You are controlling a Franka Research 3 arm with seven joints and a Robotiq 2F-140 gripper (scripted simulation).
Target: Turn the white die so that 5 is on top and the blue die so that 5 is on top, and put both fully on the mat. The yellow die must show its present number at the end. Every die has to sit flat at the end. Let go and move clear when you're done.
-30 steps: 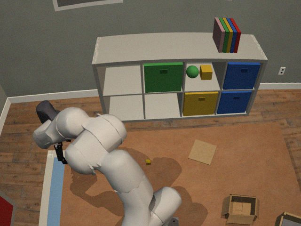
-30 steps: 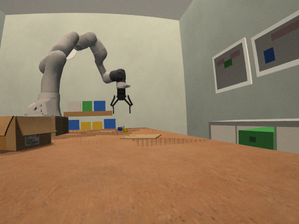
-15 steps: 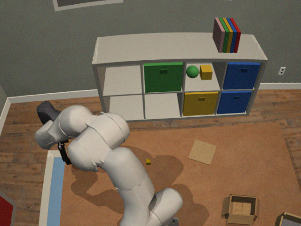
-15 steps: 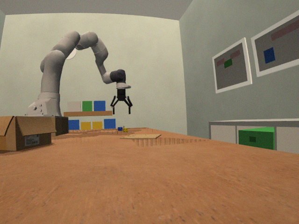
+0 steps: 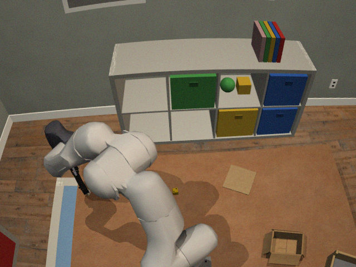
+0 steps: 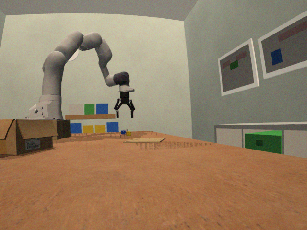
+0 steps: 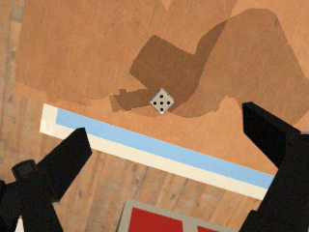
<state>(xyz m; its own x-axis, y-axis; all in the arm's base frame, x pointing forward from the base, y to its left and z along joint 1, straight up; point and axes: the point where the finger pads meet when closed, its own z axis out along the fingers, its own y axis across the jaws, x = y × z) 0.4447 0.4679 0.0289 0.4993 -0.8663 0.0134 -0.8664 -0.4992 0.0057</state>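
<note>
Now: the white die 120 mm below my hand. Also, from my hand: tan mat: 70 mm ahead, 760 mm to the right, 130 mm below; yellow die: 10 mm ahead, 440 mm to the right, 120 mm below; blue die: 20 mm behind, 280 mm to the right, 120 mm below.
</note>
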